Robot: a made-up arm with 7 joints. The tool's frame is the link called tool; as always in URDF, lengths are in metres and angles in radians. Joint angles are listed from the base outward.
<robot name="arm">
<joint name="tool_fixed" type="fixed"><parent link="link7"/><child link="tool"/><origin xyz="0 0 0" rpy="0 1.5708 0"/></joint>
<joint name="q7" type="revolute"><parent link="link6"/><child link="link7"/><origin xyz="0 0 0" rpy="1.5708 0 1.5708"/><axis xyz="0 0 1"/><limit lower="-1.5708" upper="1.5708"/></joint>
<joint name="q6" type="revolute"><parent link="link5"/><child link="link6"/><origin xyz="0 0 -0.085" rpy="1.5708 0 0"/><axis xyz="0 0 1"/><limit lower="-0.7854" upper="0.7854"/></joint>
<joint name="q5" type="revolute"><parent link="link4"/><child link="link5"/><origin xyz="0 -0.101 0" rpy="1.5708 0 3.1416"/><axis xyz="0 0 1"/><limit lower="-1.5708" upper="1.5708"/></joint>
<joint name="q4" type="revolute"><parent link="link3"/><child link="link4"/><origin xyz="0 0 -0.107" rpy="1.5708 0 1.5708"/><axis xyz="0 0 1"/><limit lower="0" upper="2.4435"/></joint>
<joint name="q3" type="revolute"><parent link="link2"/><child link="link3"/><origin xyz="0 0.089 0" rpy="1.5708 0 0"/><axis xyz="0 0 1"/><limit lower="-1.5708" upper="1.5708"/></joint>
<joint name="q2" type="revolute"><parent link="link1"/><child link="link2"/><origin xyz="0 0 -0.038" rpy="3.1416 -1.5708 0"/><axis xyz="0 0 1"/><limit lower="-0.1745" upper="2"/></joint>
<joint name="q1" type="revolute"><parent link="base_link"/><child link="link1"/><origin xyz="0 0.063 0" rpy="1.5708 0 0"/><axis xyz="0 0 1"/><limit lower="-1.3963" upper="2"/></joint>
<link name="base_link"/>
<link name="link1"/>
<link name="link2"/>
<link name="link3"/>
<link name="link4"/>
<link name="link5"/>
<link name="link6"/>
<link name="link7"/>
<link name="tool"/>
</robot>
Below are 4 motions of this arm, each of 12 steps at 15 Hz.
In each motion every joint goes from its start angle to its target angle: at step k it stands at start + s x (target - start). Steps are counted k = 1, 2, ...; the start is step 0. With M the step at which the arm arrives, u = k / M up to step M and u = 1 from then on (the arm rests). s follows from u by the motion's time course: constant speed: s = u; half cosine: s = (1 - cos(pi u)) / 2; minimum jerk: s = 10 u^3 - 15 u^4 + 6 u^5.
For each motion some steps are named. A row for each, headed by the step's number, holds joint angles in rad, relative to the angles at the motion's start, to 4 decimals.
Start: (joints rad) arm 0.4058 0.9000 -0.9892 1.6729 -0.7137 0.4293 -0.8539
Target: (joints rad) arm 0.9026 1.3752 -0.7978 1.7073 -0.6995 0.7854 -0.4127
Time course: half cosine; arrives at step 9
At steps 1, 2, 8, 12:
1: 0.0150 0.0143 0.0058 0.0010 0.0004 0.0107 0.0133
2: 0.0581 0.0556 0.0224 0.0040 0.0017 0.0417 0.0516
8: 0.4818 0.4609 0.1856 0.0334 0.0138 0.3454 0.4279
12: 0.4968 0.4752 0.1914 0.0344 0.0142 0.3561 0.4412

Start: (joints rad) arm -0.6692 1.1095 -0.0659 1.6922 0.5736 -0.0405 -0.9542
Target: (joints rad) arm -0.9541 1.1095 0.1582 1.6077 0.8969 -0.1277 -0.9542
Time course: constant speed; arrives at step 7
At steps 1, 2, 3, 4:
1: -0.0407 0.0000 0.0320 -0.0121 0.0462 -0.0125 0.0000
2: -0.0814 0.0000 0.0640 -0.0241 0.0924 -0.0249 0.0000
3: -0.1221 0.0000 0.0960 -0.0362 0.1386 -0.0374 0.0000
4: -0.1628 0.0000 0.1281 -0.0483 0.1847 -0.0498 0.0000

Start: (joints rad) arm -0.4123 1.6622 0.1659 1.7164 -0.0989 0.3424 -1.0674
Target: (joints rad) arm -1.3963 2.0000 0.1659 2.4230 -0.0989 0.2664 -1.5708
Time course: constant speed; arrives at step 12
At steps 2, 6, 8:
2: -0.1640 0.0563 0.0000 0.1178 0.0000 -0.0127 -0.0839
6: -0.4920 0.1689 0.0000 0.3533 0.0000 -0.0380 -0.2517
8: -0.6560 0.2252 0.0000 0.4711 0.0000 -0.0507 -0.3356

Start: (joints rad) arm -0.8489 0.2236 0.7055 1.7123 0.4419 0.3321 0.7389
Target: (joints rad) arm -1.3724 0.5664 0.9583 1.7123 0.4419 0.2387 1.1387
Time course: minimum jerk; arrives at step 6
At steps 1, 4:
1: -0.0186 0.0122 0.0090 0.0000 0.0000 -0.0033 0.0142
4: -0.4136 0.2709 0.1997 0.0000 0.0000 -0.0738 0.3159

